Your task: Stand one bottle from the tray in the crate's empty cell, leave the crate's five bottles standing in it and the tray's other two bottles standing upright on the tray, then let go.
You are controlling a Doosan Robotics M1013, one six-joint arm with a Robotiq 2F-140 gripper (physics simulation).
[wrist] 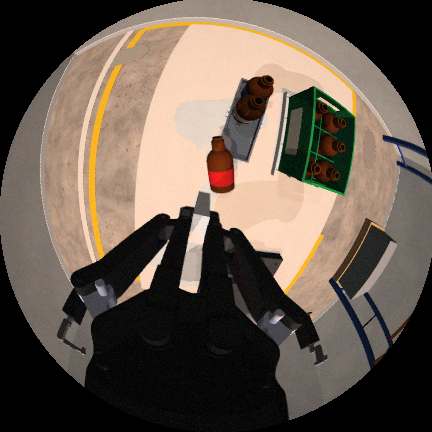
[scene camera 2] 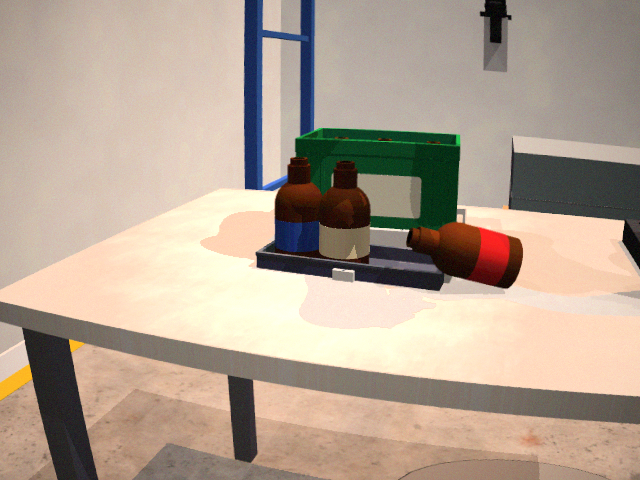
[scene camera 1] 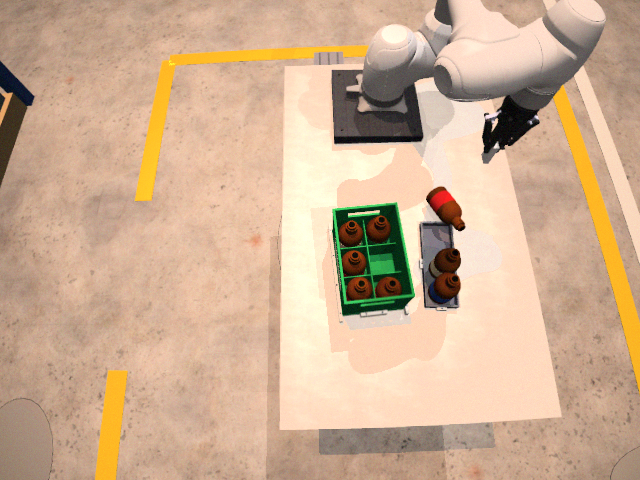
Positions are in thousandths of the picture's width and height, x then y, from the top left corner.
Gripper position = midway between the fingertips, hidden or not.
I see my gripper (scene camera 1: 757, 330), a red-label brown bottle (scene camera 2: 715, 520), a blue-label bottle (scene camera 2: 463, 430) and a cream-label bottle (scene camera 2: 538, 445).
The blue-label bottle also shows in scene camera 1 (scene camera 1: 698, 597). My gripper shows as well in the wrist view (wrist: 466, 469).
